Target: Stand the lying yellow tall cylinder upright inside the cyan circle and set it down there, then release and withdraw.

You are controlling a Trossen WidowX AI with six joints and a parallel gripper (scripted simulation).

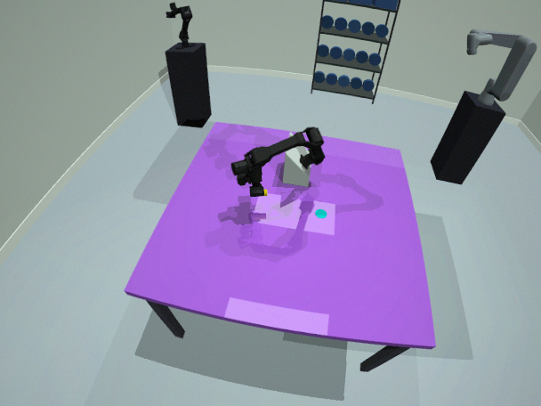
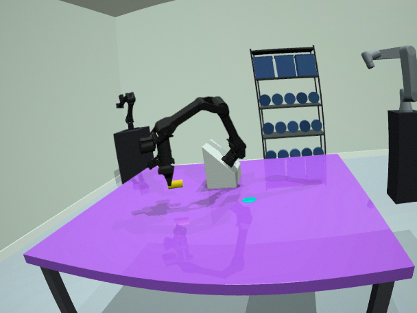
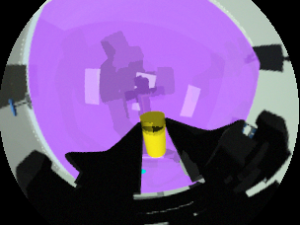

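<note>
Right now the cyan circle is 33 cm to the left of my gripper tip, 9 cm below it and 2 cm behind it. Round my gripper tip: yellow tall cylinder 2 cm to the left, 1 cm behind.
</note>
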